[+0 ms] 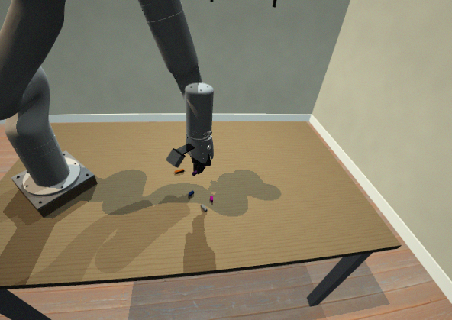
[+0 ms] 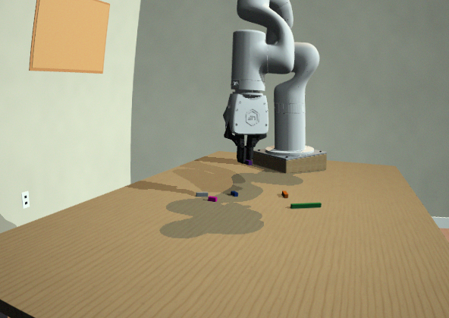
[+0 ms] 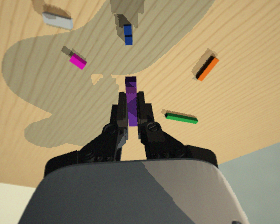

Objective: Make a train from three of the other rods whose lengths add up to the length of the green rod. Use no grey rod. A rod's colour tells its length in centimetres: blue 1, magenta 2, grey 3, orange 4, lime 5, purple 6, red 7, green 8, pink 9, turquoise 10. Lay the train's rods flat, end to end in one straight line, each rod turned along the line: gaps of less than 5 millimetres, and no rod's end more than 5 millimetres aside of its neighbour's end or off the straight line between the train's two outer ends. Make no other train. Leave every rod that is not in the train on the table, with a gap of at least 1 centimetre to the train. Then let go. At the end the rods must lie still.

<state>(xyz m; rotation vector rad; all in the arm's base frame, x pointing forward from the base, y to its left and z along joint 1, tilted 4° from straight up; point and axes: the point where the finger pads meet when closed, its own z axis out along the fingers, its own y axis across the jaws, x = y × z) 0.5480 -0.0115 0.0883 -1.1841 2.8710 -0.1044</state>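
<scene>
My hand is 50 mm short of the magenta rod, 60 mm to the left of it and 110 mm above it. Also, from my hand: grey rod: 20 mm ahead, 100 mm to the right, 110 mm below; orange rod: 80 mm behind, 100 mm to the left, 110 mm below; purple rod: 20 mm below.
</scene>
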